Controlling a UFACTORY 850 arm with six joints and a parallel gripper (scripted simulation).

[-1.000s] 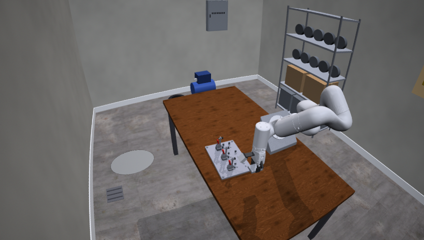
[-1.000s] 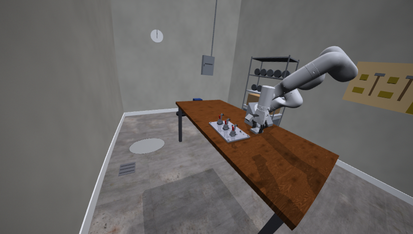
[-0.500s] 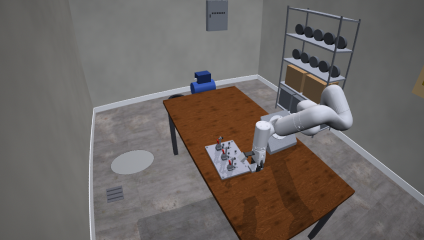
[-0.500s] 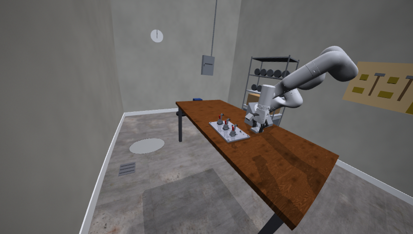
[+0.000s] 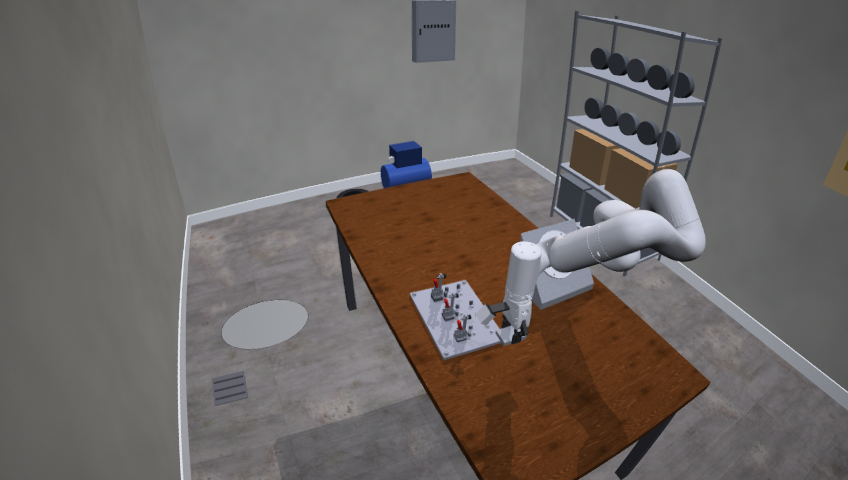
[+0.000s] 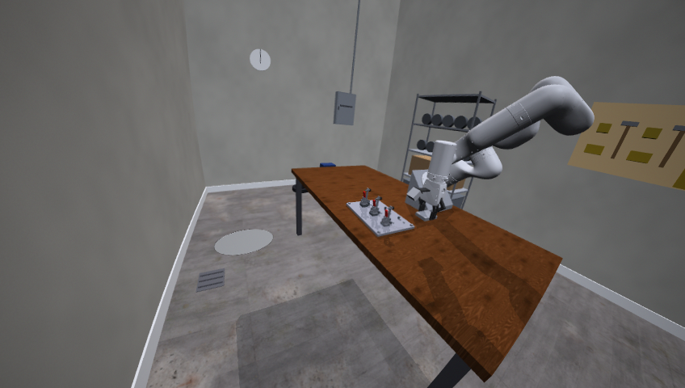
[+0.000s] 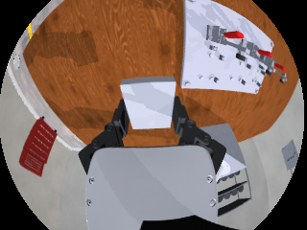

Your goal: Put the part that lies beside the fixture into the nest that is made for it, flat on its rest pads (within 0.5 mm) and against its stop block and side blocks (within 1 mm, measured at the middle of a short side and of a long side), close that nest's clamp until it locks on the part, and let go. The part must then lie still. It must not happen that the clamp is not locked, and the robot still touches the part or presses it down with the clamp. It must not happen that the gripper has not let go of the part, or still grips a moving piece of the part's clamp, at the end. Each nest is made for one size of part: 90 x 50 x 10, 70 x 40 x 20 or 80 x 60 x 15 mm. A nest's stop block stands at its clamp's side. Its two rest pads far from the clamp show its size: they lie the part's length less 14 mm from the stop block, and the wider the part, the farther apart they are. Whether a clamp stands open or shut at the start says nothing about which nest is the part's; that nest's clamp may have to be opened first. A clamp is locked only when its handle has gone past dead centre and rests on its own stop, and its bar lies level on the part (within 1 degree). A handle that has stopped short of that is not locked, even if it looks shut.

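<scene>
Now: hand 2 cm short of the grey fixture plate, 26 cm to the left of it and 13 cm above it. Round my hand: flat grey part 1 cm below.
</scene>
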